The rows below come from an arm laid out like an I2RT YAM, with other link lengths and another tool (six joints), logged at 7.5 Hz.
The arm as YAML. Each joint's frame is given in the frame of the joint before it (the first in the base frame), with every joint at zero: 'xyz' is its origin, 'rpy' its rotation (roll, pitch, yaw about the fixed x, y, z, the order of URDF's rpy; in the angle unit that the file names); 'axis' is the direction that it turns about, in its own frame. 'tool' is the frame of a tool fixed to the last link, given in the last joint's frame.
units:
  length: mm
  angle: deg
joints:
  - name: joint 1
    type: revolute
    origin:
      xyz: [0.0, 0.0, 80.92]
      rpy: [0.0, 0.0, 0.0]
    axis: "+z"
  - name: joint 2
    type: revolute
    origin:
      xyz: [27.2, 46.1, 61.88]
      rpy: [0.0, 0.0, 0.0]
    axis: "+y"
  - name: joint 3
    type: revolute
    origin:
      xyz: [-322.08, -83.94, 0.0]
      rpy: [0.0, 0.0, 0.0]
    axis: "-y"
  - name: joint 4
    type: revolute
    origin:
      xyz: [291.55, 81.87, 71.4]
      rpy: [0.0, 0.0, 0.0]
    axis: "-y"
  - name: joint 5
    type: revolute
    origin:
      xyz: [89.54, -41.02, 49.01]
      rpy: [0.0, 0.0, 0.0]
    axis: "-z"
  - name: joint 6
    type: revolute
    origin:
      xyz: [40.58, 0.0, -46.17]
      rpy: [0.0, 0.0, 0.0]
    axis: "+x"
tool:
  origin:
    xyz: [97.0, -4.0, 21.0]
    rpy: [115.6, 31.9, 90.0]
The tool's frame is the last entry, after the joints.
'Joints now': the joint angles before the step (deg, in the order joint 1, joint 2, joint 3, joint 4, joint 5, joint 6). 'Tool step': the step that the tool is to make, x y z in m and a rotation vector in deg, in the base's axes. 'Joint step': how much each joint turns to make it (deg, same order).
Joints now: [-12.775, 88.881, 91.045, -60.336, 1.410, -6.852]
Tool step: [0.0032, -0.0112, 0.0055, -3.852, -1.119, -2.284]
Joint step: [-0.029, -0.004, 0.004, 1.937, 4.171, -0.005]
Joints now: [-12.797, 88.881, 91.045, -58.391, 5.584, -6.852]
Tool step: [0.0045, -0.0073, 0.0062, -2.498, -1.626, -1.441]
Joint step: [-0.017, 0.007, 0.005, 2.143, 2.517, -0.017]
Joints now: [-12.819, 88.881, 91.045, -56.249, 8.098, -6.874]
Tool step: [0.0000, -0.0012, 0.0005, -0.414, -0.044, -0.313]
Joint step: [0.005, -0.001, -0.002, 0.131, 0.505, 0.026]
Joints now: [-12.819, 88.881, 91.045, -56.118, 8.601, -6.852]
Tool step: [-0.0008, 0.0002, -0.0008, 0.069, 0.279, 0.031]
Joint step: [-0.007, -0.002, -0.010, -0.275, -0.027, -0.028]
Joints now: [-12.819, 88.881, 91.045, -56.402, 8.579, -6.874]
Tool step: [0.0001, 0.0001, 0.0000, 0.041, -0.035, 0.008]
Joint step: [0.004, -0.002, -0.010, 0.030, -0.041, 0.025]
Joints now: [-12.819, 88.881, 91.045, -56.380, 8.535, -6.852]
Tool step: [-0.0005, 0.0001, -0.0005, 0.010, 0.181, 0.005]
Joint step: [0.005, 0.000, -0.009, -0.168, 0.025, -0.018]
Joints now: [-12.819, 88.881, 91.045, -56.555, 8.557, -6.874]
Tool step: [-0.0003, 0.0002, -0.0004, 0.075, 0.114, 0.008]
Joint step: [0.005, 0.005, -0.003, -0.123, -0.041, 0.026]
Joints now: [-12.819, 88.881, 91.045, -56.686, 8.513, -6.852]
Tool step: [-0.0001, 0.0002, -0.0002, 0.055, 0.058, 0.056]
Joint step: [0.001, 0.006, 0.005, -0.064, -0.065, -0.021]
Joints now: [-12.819, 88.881, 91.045, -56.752, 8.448, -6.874]
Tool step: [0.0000, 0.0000, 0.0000, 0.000, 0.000, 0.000]
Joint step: [0.000, 0.000, 0.000, 0.000, 0.000, 0.000]
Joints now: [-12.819, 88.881, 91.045, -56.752, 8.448, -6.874]
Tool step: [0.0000, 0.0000, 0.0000, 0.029, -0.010, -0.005]
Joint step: [-0.007, -0.001, 0.000, 0.000, -0.026, 0.016]
